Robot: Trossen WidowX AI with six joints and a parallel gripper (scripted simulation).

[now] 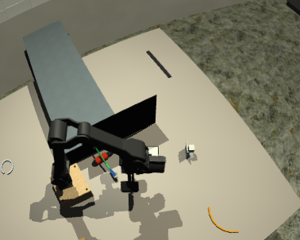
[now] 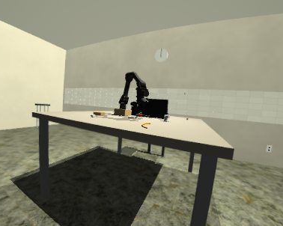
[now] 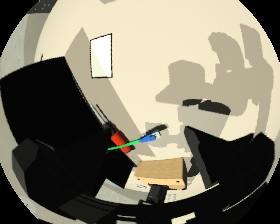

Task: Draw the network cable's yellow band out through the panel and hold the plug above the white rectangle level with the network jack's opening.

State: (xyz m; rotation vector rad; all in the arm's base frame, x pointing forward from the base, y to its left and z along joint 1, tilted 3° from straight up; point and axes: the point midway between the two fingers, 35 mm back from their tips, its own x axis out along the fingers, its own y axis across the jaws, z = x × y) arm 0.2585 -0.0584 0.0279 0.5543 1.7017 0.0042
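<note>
Now: the blue plug 7 cm below my hand, 5 cm behind it and 3 cm to the left of it. Round my hand: long grey cover (61 cm to the left, 12 cm behind); network jack (28 cm ahead, 6 cm below); white rectangle (12 cm ahead, 10 cm below, 8 cm to the left).
</note>
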